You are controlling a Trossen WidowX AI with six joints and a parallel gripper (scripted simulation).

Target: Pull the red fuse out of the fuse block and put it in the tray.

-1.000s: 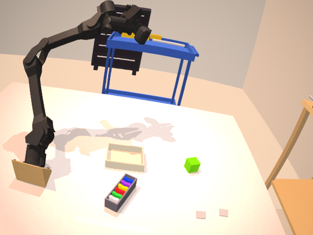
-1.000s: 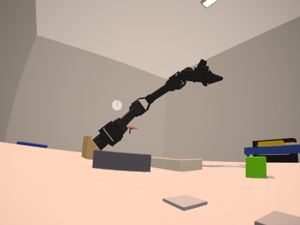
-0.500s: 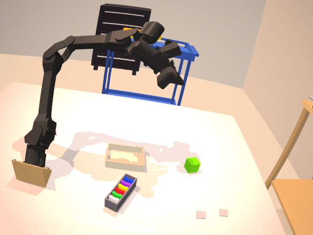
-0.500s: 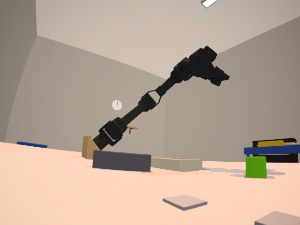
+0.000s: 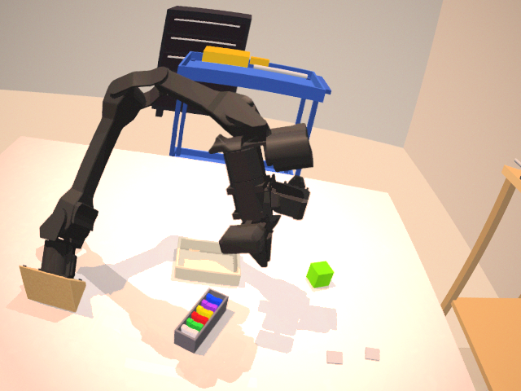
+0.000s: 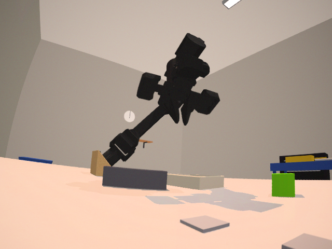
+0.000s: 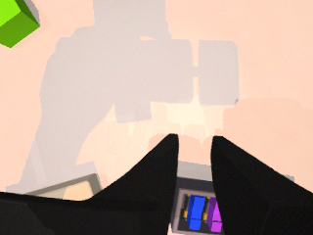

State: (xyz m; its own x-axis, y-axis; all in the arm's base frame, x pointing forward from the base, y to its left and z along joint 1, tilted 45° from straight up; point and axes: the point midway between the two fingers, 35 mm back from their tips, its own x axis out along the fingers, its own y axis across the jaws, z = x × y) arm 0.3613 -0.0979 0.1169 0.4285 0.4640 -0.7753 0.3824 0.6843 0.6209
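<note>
Right now my gripper tip is 11 cm above the red fuse, 10 cm past it and 5 cm to the left of it. Also, from my gripper tip: purple fuse: 11 cm below, 8 cm behind, 1 cm to the right; then blue fuse: 11 cm below, 8 cm behind; then yellow fuse: 11 cm below, 9 cm behind, 3 cm to the right.
</note>
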